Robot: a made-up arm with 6 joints.
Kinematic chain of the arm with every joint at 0, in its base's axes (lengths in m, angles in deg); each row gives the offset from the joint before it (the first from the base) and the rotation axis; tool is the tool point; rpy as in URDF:
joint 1: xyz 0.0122 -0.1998 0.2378 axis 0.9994 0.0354 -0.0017
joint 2: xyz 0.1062 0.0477 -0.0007 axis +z
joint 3: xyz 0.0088 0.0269 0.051 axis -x
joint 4: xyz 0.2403 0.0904 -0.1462 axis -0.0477 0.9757 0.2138
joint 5: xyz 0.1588 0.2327 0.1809 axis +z
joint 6: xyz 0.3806 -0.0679 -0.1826 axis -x
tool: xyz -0.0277 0.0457 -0.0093 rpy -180 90 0
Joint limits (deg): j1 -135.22..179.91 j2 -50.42..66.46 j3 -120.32..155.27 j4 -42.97..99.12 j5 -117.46..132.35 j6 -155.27..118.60
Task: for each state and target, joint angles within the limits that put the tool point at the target. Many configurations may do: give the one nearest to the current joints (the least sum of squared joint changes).
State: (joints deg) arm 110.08 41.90 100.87 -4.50 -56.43 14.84
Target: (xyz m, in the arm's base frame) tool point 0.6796 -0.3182 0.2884
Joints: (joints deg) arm 116.84 24.95 105.34 3.97 -64.10 16.81
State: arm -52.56 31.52 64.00 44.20 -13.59 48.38
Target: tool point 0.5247 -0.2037 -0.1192
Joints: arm -41.94 54.38 39.84 56.76 -62.27 53.64
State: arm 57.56 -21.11 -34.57 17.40 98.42 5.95
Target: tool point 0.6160 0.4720 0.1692
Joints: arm 19.68 -15.17 8.20 26.99 91.78 8.96
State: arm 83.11 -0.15 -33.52 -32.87 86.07 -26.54
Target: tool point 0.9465 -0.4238 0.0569
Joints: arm 107.07 -50.42 -24.10 -21.80 61.19 -24.90
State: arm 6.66 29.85 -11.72 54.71 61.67 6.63
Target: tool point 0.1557 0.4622 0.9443
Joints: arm 32.40 35.85 -46.53 29.82 48.42 7.79
